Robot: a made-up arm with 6 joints. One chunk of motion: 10 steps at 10 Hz.
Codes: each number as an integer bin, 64 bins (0 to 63) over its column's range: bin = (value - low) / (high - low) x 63, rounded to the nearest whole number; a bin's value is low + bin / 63 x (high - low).
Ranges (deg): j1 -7.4..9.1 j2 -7.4..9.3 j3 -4.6..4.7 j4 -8.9..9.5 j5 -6..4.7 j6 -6.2..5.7
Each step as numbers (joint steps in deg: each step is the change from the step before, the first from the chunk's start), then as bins.
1 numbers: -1.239 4.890 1.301 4.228 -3.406 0.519
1 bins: 24 46 40 45 15 36
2 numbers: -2.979 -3.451 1.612 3.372 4.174 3.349
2 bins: 17 15 42 42 60 51
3 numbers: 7.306 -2.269 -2.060 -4.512 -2.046 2.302
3 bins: 56 19 17 15 23 45
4 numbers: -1.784 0.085 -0.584 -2.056 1.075 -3.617
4 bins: 21 28 27 23 42 14
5 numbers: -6.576 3.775 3.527 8.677 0.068 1.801
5 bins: 3 42 55 60 36 42
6 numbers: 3.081 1.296 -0.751 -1.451 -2.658 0.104
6 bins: 40 33 26 26 20 33
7 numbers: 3.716 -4.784 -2.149 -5.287 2.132 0.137
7 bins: 42 10 17 12 48 34
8 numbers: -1.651 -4.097 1.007 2.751 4.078 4.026
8 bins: 22 12 38 40 59 54
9 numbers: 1.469 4.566 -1.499 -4.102 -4.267 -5.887
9 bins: 34 45 21 16 10 2
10 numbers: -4.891 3.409 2.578 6.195 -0.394 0.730
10 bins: 10 41 49 52 33 37
